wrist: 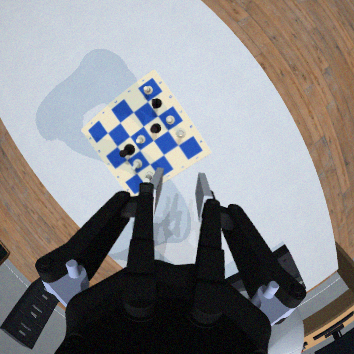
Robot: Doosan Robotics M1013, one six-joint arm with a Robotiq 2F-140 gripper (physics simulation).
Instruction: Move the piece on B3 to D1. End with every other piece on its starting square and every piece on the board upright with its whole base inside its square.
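Frame: origin at the arm's base, x left, y back, z up, level; millimetres.
Where they show: gripper, fingertip midpoint: [179,180].
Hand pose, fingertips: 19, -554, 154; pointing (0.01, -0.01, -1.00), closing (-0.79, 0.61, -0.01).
Each offset is from my fingertips to the top centre of the thing, as dx, dy, dz. "spot": to the spot under its first point. Level surfaces: height alone.
The chessboard @(spot: -46, +30, -183) [207,152] lies on the table in the upper middle of the wrist view. A black piece @(-7, -116, -144) [156,103] stands on D1, next to the white piece @(-7, -151, -152) [148,90] on the corner square E1. B3 shows as a bare cream square. Another black piece @(+22, -72, -150) [156,128] stands on C2, beside a white piece @(+63, -70, -152) [140,139] on C3. A longer dark shape @(+99, -65, -130) [128,150] around C4 looks like a black piece lying on its side. My gripper [179,180] is partly open, with no piece between its fingers, high above the table past the board's lower edge. The left finger overlaps the board's lower edge in view.
White pieces stand on C1 @(-13, -72, -152) [170,120], B1 @(-17, -36, -140) [180,133] and B4 @(+100, -29, -144) [137,164]. Another white piece @(+94, +10, -150) [149,175], on A4, is close beside the left fingertip in view. The pale table @(dz -189) [260,150] surrounds the board, with wooden floor [320,100] beyond its curved edge.
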